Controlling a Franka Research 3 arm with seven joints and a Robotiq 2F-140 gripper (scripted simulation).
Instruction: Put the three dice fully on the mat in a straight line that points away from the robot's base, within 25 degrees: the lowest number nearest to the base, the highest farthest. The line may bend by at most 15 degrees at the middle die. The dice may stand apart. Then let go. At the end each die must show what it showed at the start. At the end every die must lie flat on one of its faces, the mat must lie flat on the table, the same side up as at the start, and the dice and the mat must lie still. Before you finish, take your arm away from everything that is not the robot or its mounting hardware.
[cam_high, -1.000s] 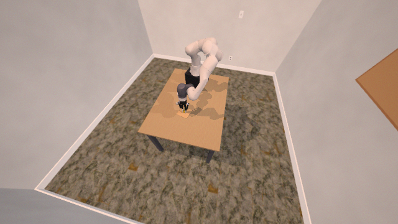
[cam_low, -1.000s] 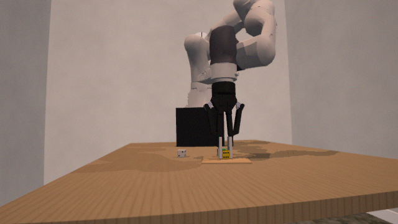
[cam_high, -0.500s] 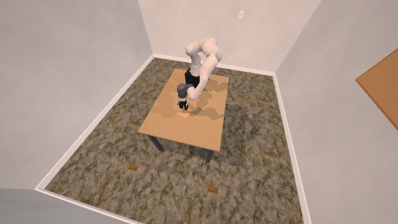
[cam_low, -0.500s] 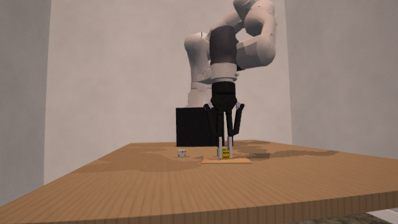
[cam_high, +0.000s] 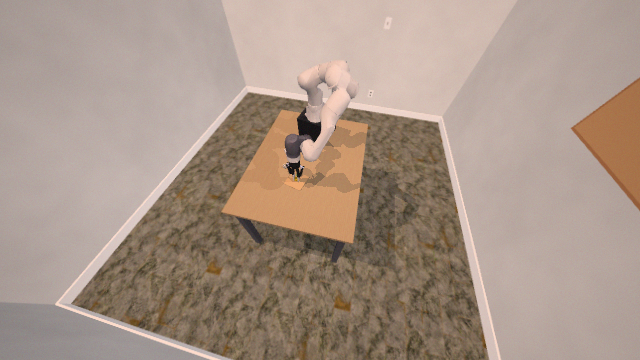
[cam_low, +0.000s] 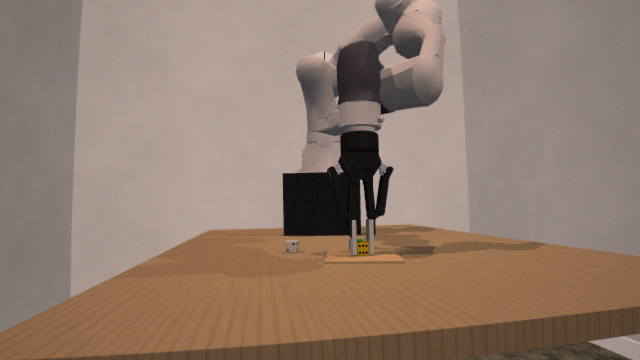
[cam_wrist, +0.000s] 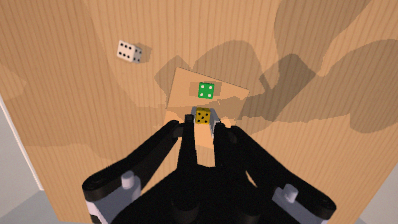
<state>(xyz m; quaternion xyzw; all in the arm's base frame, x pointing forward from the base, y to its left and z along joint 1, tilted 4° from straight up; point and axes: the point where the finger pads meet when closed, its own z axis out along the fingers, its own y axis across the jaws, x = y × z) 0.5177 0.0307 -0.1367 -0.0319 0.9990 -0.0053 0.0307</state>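
Right now my hand is 20 mm above the yellow die. From my hand the other things lie so: tan mat (40 mm below); white die (90 mm behind, 140 mm to the right, 30 mm below); green die (50 mm behind, 20 mm below).
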